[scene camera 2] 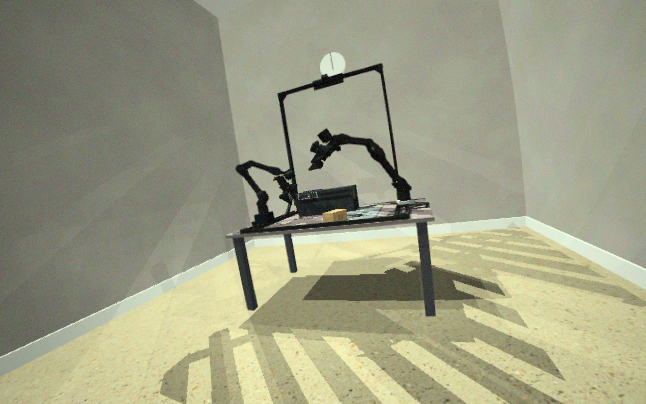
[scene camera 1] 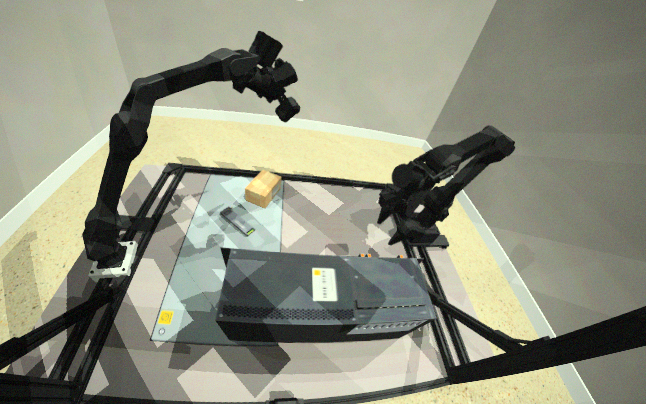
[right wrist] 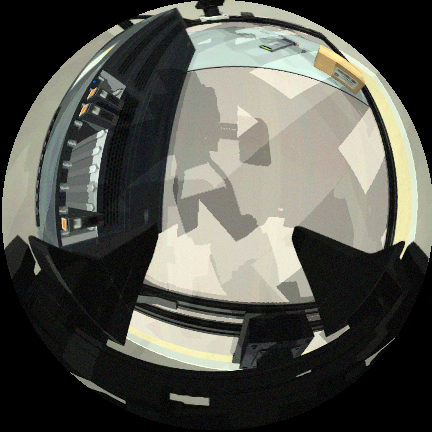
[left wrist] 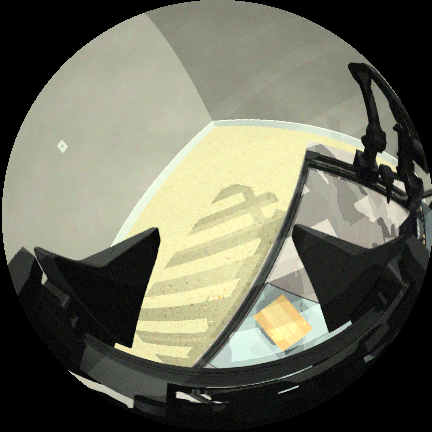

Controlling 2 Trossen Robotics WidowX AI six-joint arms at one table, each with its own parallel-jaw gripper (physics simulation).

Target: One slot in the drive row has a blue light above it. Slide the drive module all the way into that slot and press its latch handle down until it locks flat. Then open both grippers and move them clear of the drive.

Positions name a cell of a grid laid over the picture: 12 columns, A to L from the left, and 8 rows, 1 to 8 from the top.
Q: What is the left gripper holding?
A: Nothing.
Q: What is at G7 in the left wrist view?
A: A pale glass mat.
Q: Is the left gripper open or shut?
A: Open.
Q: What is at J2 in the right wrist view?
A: A tan cardboard box.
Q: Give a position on a tan cardboard box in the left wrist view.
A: H6
